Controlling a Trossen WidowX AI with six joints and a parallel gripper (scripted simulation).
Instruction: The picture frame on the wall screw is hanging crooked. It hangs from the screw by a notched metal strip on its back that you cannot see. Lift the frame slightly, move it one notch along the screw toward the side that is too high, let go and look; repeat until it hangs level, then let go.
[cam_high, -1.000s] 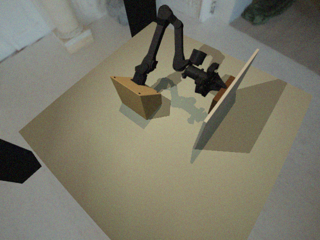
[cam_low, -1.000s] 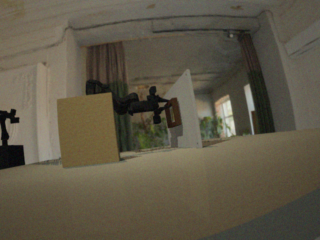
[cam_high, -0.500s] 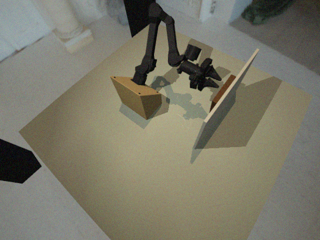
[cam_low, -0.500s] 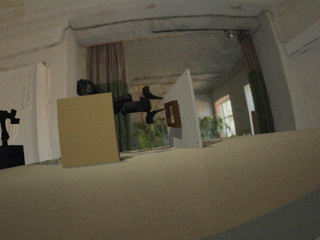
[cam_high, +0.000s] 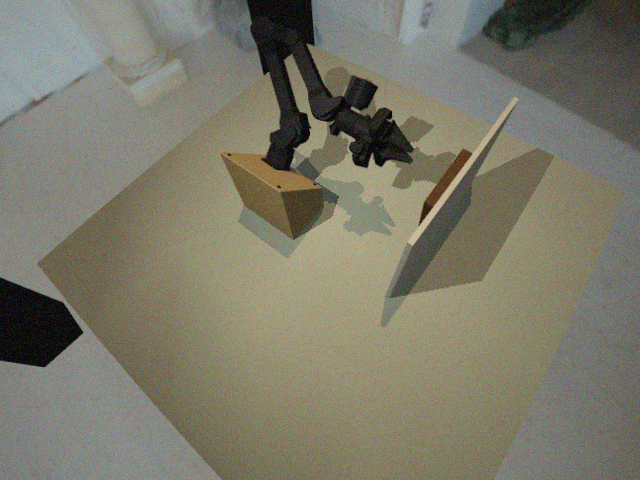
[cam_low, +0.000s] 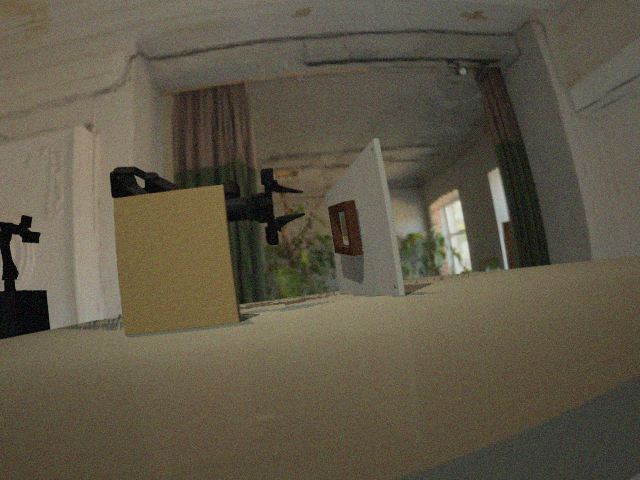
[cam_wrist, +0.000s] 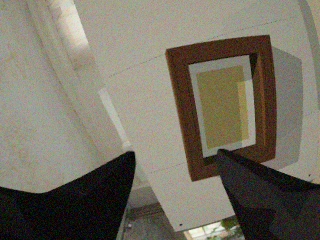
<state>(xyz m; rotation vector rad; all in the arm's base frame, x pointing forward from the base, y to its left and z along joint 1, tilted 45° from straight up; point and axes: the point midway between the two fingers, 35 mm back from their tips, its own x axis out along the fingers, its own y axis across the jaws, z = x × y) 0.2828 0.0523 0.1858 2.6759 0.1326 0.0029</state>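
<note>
The brown picture frame is 10 cm ahead of my gripper tip, 7 cm below it and 2 cm to the left of it. Also, from my gripper tip: white wall panel (12 cm ahead, 9 cm below, 1 cm to the left).
</note>
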